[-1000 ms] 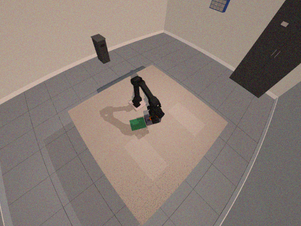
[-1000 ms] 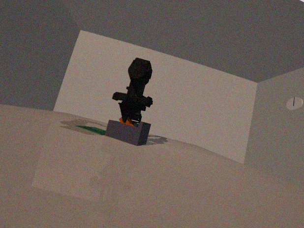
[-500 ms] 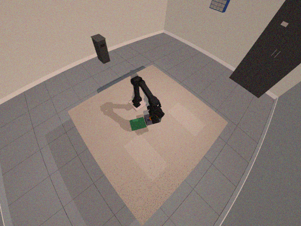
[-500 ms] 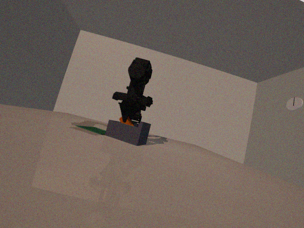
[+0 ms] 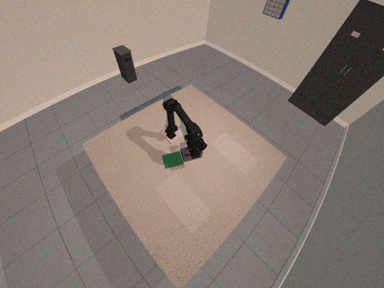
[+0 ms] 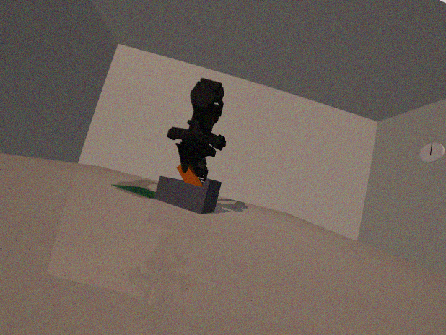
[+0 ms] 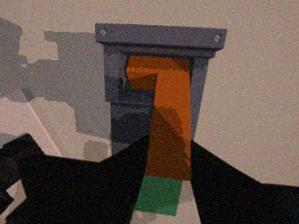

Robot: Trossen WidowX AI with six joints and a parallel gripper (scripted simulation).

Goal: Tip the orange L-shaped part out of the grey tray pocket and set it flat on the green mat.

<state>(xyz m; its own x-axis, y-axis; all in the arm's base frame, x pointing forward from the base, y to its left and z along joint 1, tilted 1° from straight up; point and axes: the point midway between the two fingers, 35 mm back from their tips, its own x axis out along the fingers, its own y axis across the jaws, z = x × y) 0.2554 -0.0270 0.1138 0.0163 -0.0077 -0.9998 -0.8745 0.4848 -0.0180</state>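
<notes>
My gripper tip is now 8 cm past the green mat, 12 cm to the left of it and 11 cm above it. The rest, counted from my gripper tip: orange l-shaped part (4 cm to the left, 3 cm below).
</notes>
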